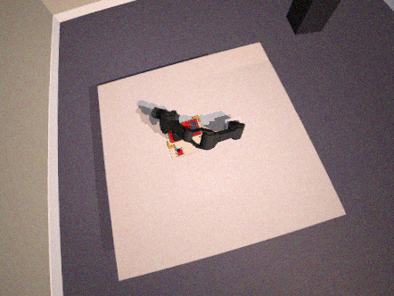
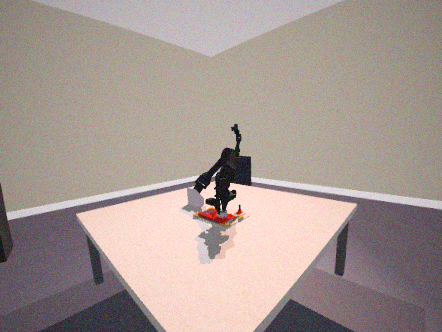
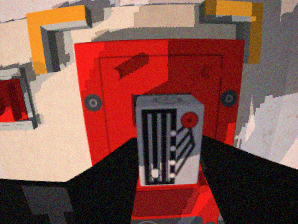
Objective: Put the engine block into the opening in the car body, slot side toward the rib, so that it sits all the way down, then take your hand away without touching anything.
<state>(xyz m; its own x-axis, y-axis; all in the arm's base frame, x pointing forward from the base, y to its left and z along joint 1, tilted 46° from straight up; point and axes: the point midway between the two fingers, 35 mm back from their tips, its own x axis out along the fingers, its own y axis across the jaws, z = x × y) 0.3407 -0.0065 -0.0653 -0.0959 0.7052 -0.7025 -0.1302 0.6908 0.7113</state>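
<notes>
Now: the engine block 10 mm below my gripper tip.
</notes>
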